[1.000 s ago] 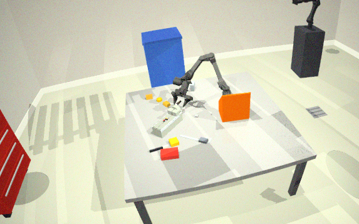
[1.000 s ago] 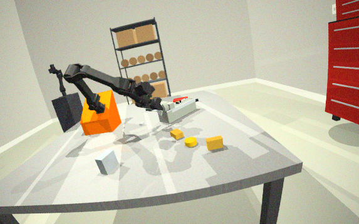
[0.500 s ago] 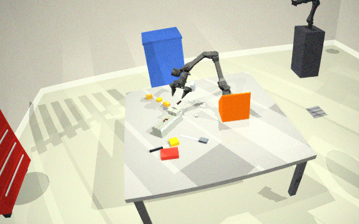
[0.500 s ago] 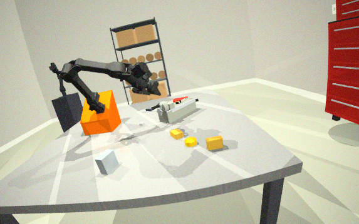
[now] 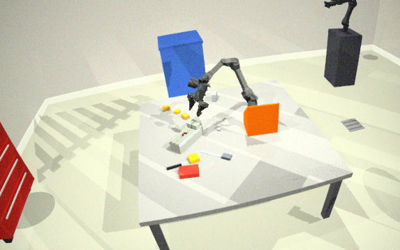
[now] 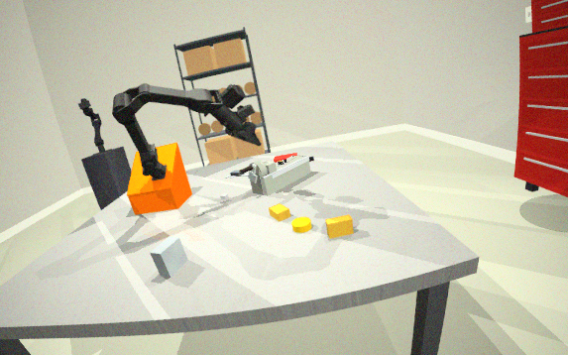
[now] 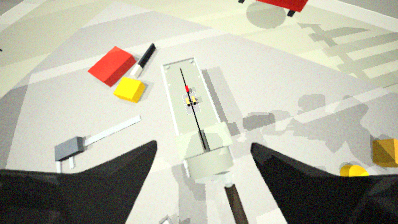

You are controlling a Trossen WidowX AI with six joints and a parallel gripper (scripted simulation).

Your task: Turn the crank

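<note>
The dark brown crank handle lies 7 cm to the right of my gripper tip, 7 cm below it and 4 cm behind it. The rest, counted from my gripper tip: yellow block (27 cm to the left, 18 cm below, 3 cm ahead); then grey cube (45 cm to the right, 19 cm behind, 16 cm below); then red pointer (11 cm below, 9 cm to the left, 9 cm ahead).
</note>
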